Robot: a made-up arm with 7 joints. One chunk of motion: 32 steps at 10 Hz.
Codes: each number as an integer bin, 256 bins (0 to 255) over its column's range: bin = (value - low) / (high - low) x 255, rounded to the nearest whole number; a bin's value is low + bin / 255 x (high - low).
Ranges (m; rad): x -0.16..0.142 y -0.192..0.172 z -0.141..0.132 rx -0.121..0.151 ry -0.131..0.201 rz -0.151..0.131
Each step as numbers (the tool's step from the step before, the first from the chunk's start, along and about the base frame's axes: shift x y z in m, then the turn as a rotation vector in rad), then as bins.
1 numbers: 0.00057 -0.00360 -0.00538 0.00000 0.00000 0.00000
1 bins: 136 132 127 113 101 137
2 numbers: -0.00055 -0.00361 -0.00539 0.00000 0.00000 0.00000
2 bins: 135 132 127 113 101 137
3 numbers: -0.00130 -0.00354 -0.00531 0.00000 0.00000 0.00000
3 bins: 134 132 127 113 101 137
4 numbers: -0.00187 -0.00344 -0.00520 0.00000 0.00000 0.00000
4 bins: 134 132 127 113 101 137
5 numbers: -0.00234 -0.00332 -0.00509 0.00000 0.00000 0.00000
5 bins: 133 132 127 113 101 137
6 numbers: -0.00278 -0.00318 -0.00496 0.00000 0.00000 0.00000
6 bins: 133 132 127 113 101 137
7 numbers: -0.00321 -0.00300 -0.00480 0.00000 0.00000 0.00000
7 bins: 132 132 127 113 101 137
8 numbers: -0.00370 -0.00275 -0.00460 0.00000 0.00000 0.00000
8 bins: 132 133 127 113 101 137
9 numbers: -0.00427 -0.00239 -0.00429 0.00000 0.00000 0.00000
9 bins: 131 133 128 113 101 137
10 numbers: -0.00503 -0.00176 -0.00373 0.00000 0.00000 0.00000
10 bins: 131 133 128 113 101 137
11 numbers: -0.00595 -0.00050 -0.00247 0.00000 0.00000 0.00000
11 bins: 130 134 129 113 101 137
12 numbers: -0.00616 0.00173 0.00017 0.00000 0.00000 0.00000
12 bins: 130 136 132 113 101 137
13 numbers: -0.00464 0.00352 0.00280 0.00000 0.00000 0.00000
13 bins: 131 137 134 113 101 137
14 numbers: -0.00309 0.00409 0.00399 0.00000 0.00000 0.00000
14 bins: 132 137 135 113 101 137
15 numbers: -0.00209 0.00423 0.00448 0.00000 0.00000 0.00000
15 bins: 133 137 136 113 101 137
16 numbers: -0.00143 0.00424 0.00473 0.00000 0.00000 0.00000
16 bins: 134 137 136 113 101 137
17 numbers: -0.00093 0.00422 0.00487 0.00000 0.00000 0.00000
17 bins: 134 137 136 113 101 137
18 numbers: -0.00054 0.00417 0.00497 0.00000 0.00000 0.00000
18 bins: 135 137 136 113 101 137
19 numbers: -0.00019 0.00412 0.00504 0.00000 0.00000 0.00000
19 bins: 135 137 136 113 101 137
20 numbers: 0.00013 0.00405 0.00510 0.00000 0.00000 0.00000
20 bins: 135 137 136 113 101 137
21 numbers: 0.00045 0.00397 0.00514 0.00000 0.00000 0.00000
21 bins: 135 137 137 113 101 137
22 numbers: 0.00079 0.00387 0.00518 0.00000 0.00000 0.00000
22 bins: 136 137 137 113 101 137
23 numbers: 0.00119 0.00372 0.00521 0.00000 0.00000 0.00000
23 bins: 136 137 137 113 101 137
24 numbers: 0.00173 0.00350 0.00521 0.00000 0.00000 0.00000
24 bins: 137 137 137 113 101 137
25 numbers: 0.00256 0.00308 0.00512 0.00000 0.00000 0.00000
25 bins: 137 137 136 113 101 137
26 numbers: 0.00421 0.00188 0.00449 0.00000 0.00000 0.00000
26 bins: 139 136 136 113 101 137
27 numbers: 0.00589 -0.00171 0.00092 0.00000 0.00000 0.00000
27 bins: 140 133 133 113 101 137
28 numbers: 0.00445 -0.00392 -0.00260 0.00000 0.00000 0.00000
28 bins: 139 132 129 113 101 137
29 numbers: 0.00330 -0.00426 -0.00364 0.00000 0.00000 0.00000
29 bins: 138 132 128 113 101 137
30 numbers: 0.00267 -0.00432 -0.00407 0.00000 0.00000 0.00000
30 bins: 137 131 128 113 101 137
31 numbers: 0.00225 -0.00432 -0.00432 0.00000 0.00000 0.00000
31 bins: 137 131 128 113 101 137
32 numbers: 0.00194 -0.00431 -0.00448 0.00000 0.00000 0.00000
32 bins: 137 131 128 113 101 137
